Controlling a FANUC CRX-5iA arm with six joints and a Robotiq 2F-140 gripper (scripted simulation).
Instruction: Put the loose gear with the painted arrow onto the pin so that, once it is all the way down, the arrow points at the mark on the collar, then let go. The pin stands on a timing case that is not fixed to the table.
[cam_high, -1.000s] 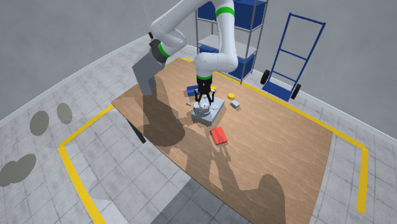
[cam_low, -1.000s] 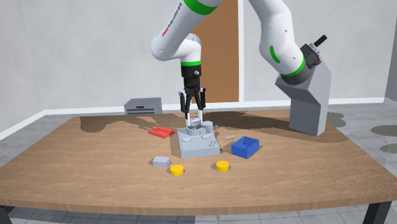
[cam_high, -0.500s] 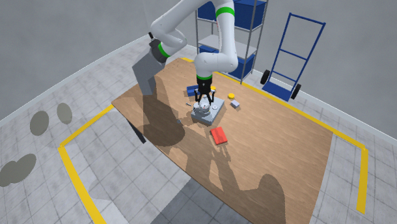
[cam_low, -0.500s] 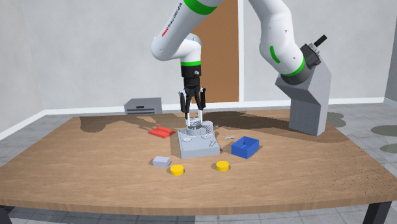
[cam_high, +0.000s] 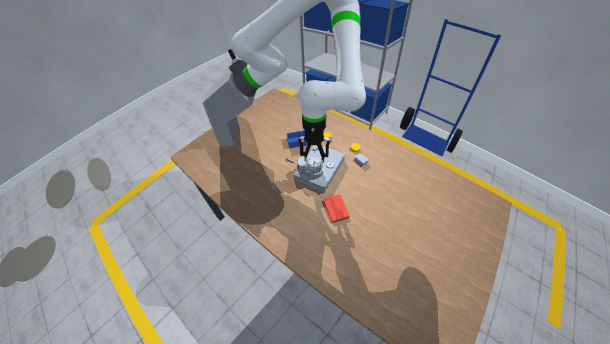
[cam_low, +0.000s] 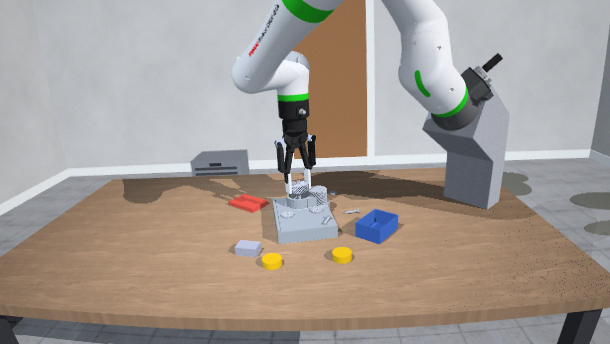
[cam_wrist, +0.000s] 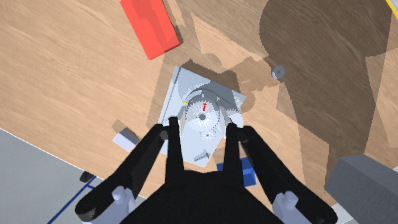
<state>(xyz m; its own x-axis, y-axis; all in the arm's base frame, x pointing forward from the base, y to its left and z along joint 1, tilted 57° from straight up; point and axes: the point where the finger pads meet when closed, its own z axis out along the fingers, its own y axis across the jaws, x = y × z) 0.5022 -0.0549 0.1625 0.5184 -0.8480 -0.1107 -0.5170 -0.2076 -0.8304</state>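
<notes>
The gear is 20 mm below my hand. Round my hand: red block: 200 mm ahead, 40 mm to the right, 110 mm below; bolt: 180 mm behind, 30 mm to the right, 110 mm below; grey block: 80 mm ahead, 260 mm to the left, 100 mm below.
</notes>
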